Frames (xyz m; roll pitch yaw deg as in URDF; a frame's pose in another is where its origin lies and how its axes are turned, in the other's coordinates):
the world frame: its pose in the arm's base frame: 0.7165 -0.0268 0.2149 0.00 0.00 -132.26
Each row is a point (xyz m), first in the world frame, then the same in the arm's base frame.
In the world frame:
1: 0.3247 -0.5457 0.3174
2: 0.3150 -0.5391 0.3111
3: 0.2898 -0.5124 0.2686
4: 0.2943 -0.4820 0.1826
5: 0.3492 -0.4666 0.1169
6: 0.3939 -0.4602 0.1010
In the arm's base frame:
1: 0.0943 0.0999 0.5323
2: 0.1057 0.1026 0.5260
3: 0.1424 0.1033 0.4835
4: 0.1619 0.0795 0.3975
5: 0.1363 0.0285 0.3318
6: 0.1110 -0.0088 0.3159

